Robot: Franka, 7 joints.
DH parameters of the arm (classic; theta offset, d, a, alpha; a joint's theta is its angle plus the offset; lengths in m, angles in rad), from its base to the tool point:
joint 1: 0 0.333 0 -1.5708
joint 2: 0 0 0 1.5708
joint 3: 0 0.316 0.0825 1.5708
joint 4: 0 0 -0.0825 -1.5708
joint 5: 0 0.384 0 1.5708
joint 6: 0 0 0.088 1.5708
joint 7: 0 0.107 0 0
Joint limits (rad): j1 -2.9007..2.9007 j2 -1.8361..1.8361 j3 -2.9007..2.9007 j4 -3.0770..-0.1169 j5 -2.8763..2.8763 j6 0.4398..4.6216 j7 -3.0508..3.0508
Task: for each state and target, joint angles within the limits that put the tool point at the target. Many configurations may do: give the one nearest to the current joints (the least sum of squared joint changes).
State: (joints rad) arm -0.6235 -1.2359 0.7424 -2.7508 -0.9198 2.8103 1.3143
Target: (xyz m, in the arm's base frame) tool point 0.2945 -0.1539 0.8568
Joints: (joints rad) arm -0.9836 -0.7558 0.2169 -2.0447 -0.8305 2.7841 1.3143
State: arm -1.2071 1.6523 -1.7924 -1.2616 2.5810 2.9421 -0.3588
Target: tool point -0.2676 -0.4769 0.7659
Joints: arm -1.1486 1.3999 -2.1951 -1.4447 2.5543 3.0694 -0.3588
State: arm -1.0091 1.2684 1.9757 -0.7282 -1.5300 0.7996 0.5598
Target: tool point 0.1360 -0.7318 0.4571
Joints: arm -1.6452 1.2919 1.9001 -0.4134 -1.6910 1.0298 0.5598
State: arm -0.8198 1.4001 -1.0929 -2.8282 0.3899 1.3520 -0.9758
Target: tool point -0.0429 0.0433 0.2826
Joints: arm -1.2005 1.5941 -0.8252 -3.0770 0.1566 0.7669 -0.9758
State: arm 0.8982 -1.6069 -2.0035 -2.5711 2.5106 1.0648 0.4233
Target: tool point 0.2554 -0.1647 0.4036
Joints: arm 0.8005 -1.6882 -1.7035 -3.0667 2.3087 0.9817 0.4233
